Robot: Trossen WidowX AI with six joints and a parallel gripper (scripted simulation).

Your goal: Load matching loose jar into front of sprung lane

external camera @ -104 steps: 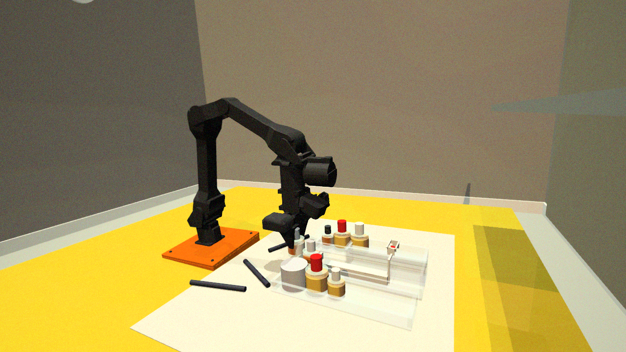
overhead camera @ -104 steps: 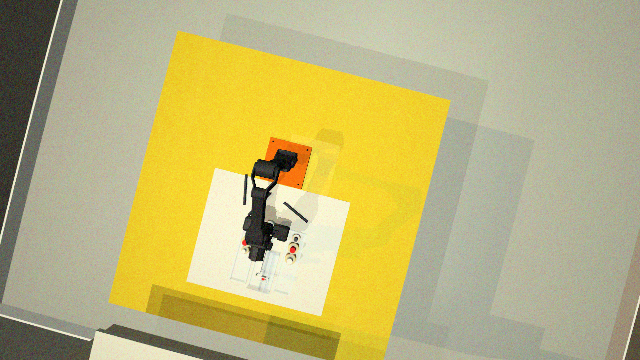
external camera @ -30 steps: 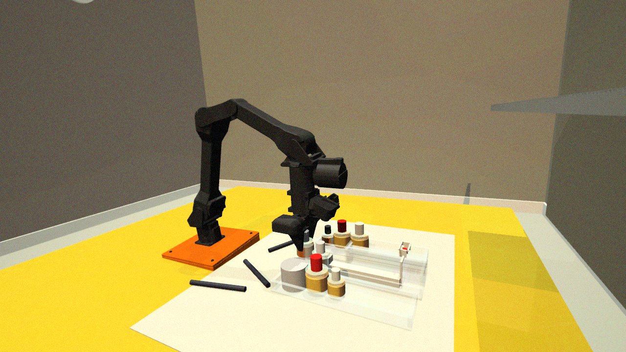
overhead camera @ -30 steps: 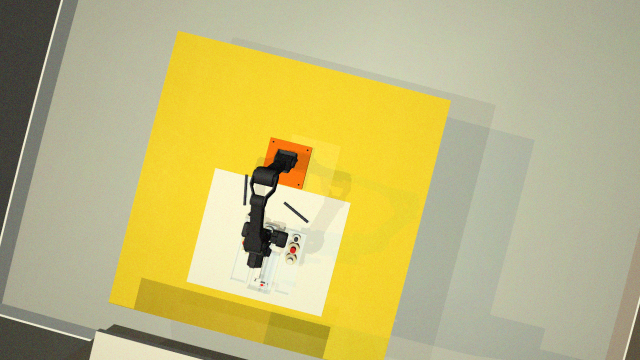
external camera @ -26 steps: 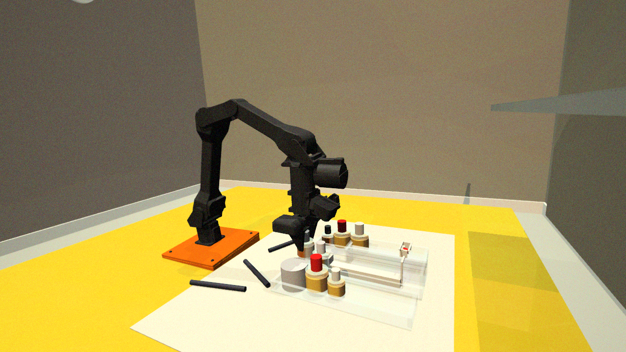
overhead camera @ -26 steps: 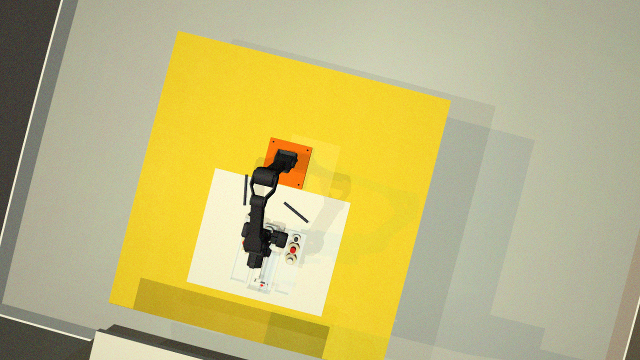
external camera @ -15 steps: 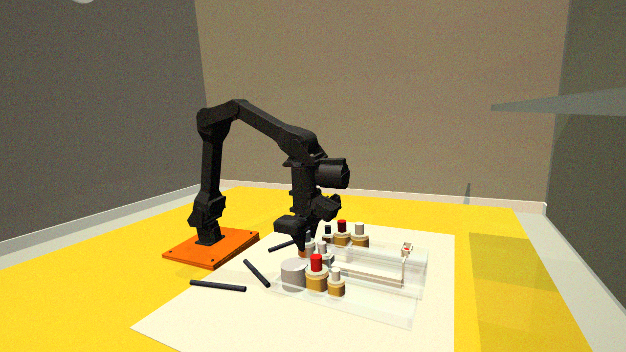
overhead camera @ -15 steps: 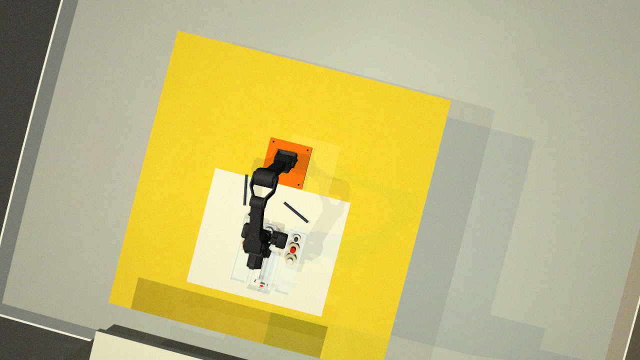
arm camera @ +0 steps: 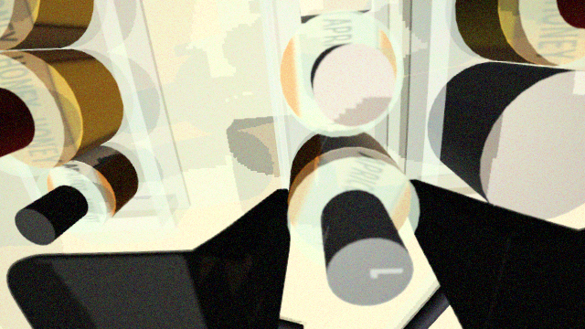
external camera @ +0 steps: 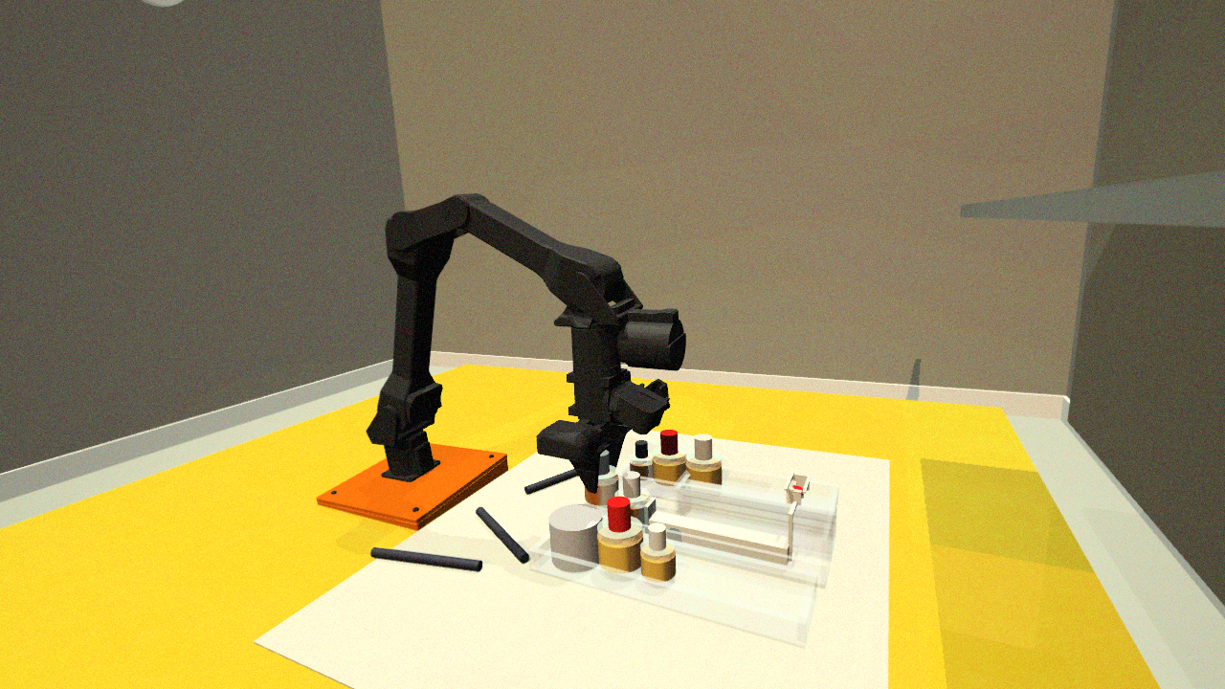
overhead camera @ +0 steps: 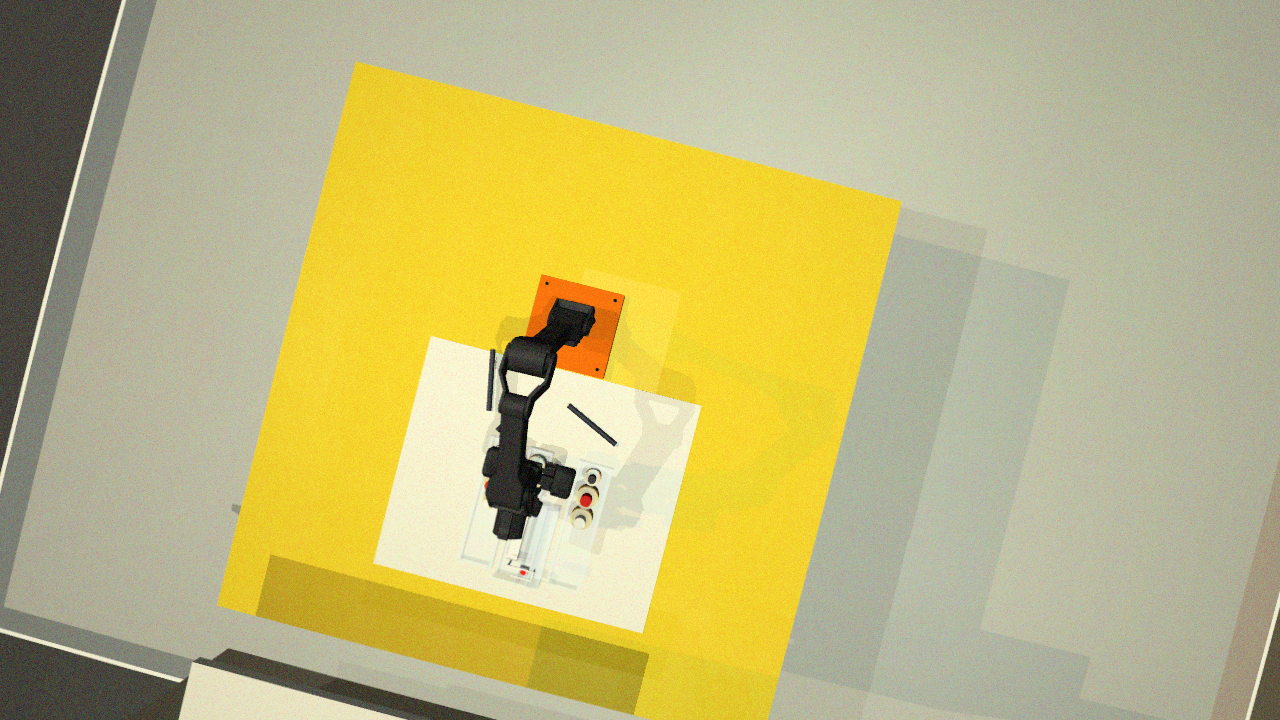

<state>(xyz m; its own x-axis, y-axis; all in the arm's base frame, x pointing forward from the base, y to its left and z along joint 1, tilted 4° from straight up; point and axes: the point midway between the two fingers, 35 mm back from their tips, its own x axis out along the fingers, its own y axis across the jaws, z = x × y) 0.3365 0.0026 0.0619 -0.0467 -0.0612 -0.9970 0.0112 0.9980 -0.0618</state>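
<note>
Now: the grey cylinder 8 cm to the right of my gripper tip, 3 cm below it and 1 cm ahead of it. From my gripper tip the other things lie so: pusher plate: 15 cm ahead, 3 cm to the left, 1 cm below; then sprung lane: 15 cm ahead, 4 cm below, 2 cm to the left.
</note>
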